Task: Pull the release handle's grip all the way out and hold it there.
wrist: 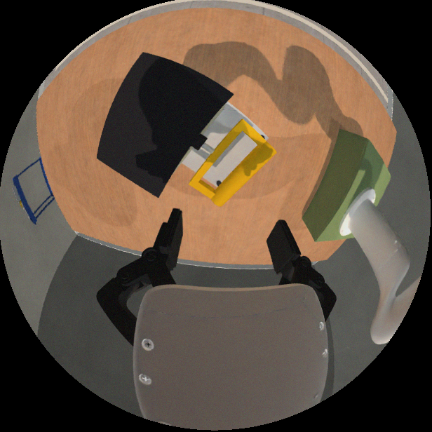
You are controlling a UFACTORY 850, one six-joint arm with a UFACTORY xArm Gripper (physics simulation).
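Note:
The release handle's yellow grip (246, 173) is a rectangular loop at the lower right side of a black box-shaped housing (162, 120), above a light grey base plate (230, 119). A short grey stem shows between the housing and the grip. My gripper (229, 226) is open, with nothing between its fingers. In the view its fingertips stand below the grip, one to the left and one to the right, apart from it. The height between fingers and grip is hard to tell.
A green block (332, 185) stands on the wooden table top (80, 200) at the right, with the robot's pale arm (382, 250) beside it. A blue frame (16, 187) is on the floor at the far left. Shadows fall behind the housing.

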